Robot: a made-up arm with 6 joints. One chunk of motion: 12 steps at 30 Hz.
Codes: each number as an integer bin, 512 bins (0 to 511) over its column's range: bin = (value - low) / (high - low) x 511, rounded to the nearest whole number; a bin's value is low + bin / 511 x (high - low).
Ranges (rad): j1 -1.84..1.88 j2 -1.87..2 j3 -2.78..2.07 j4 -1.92..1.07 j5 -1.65..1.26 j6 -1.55..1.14
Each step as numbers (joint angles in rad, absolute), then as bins.
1 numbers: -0.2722 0.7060 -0.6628 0.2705 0.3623 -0.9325
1 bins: 215 340 223 374 353 117
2 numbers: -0.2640 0.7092 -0.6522 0.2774 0.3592 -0.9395
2 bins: 216 341 224 376 353 116
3 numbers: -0.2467 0.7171 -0.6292 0.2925 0.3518 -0.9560
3 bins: 219 342 227 378 352 113
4 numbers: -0.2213 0.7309 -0.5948 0.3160 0.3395 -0.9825
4 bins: 222 343 230 382 349 108
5 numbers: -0.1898 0.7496 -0.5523 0.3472 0.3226 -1.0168
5 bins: 227 346 235 387 346 101
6 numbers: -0.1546 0.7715 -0.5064 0.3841 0.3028 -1.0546
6 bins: 232 349 240 394 343 94
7 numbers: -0.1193 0.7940 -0.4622 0.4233 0.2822 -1.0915
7 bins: 236 352 244 400 339 87
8 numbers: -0.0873 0.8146 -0.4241 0.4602 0.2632 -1.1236
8 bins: 241 354 248 407 336 81
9 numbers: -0.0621 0.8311 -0.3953 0.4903 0.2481 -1.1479
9 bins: 244 357 251 412 333 76
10 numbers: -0.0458 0.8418 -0.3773 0.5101 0.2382 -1.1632
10 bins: 246 358 253 415 332 73
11 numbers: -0.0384 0.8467 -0.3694 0.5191 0.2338 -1.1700
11 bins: 247 359 254 417 331 72
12 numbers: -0.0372 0.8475 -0.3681 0.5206 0.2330 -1.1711
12 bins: 248 359 254 417 331 72
